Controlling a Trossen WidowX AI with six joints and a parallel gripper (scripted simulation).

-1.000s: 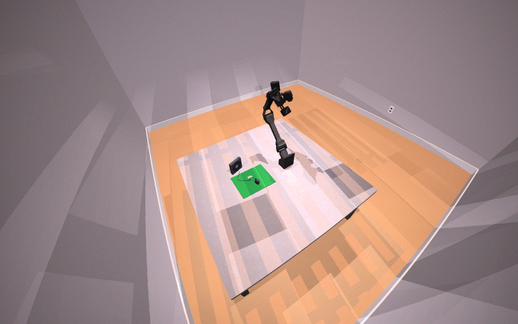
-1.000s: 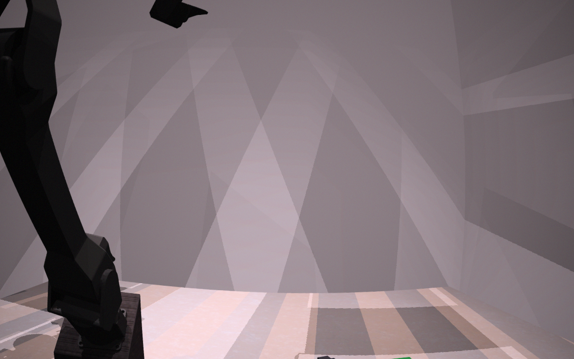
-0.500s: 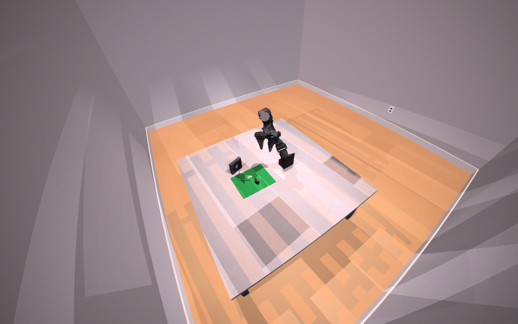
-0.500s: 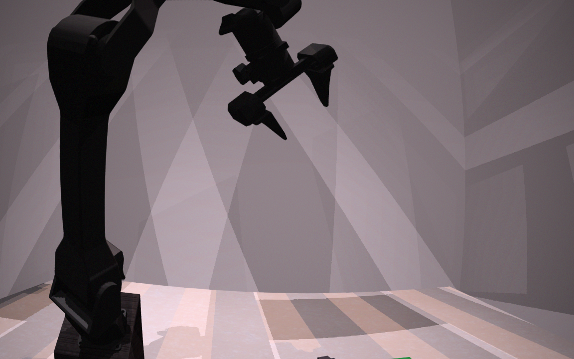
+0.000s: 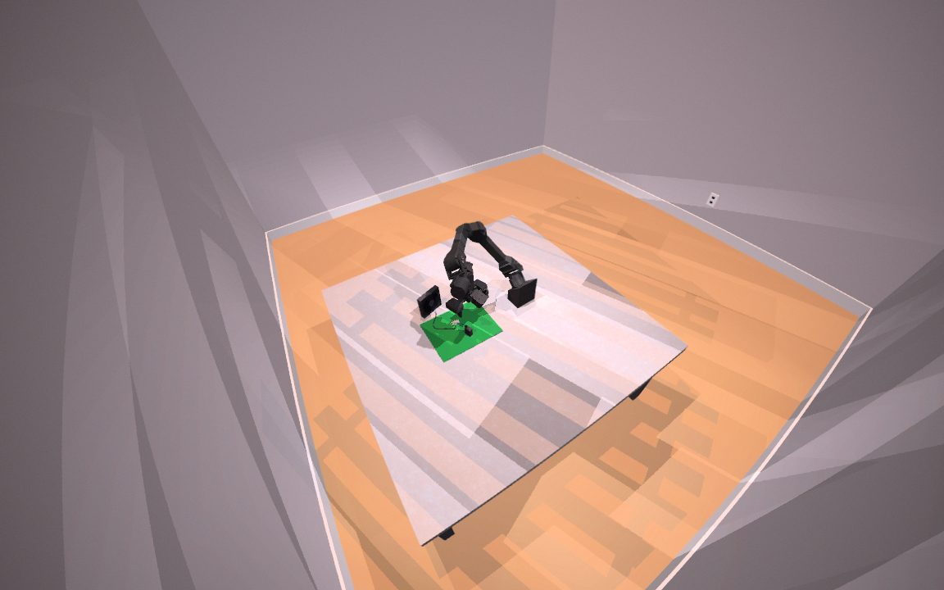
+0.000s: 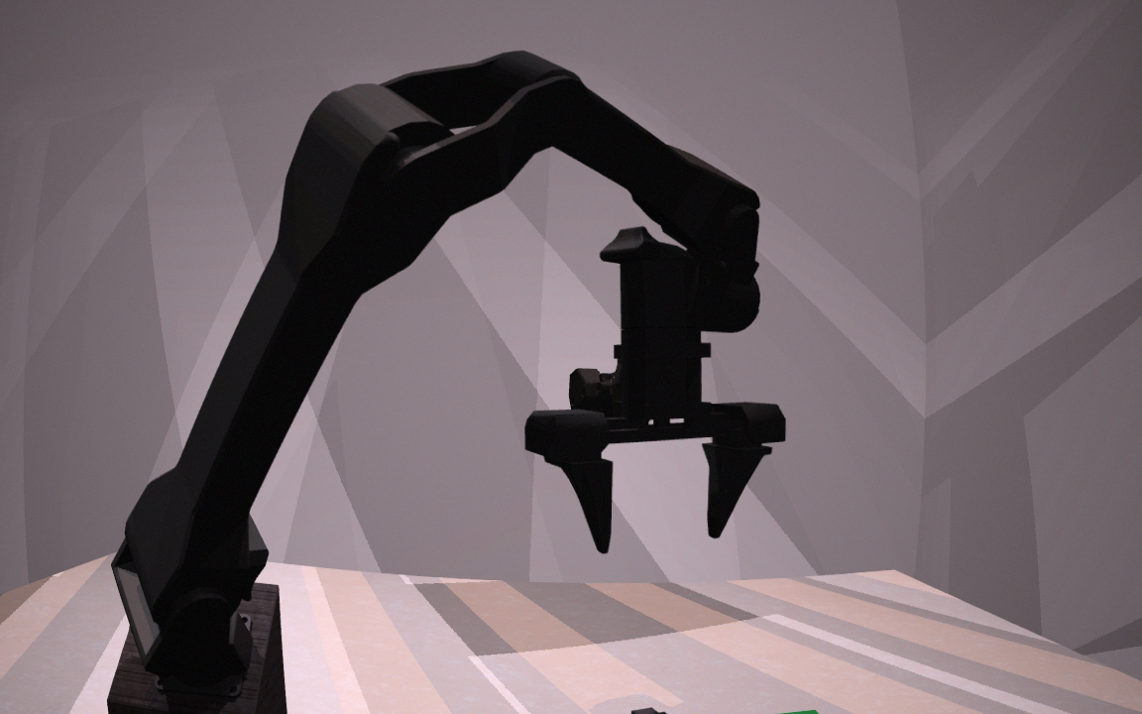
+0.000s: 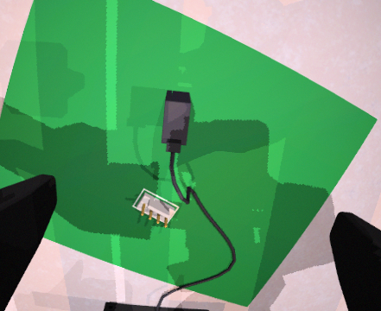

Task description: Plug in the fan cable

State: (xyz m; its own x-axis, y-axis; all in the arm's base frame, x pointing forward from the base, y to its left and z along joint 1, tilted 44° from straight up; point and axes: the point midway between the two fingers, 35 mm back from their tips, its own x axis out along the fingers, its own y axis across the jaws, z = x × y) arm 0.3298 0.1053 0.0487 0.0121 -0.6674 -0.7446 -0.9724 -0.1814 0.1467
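The black fan cable plug lies 15 cm below my gripper tip and 2 cm to the right of it. The rest, counted from my gripper tip: green board 19 cm below, 7 cm to the right, 1 cm ahead; black fan 24 cm to the right, 12 cm below, 5 cm ahead; white four-pin fan header 18 cm below, 11 cm to the right, 1 cm ahead.
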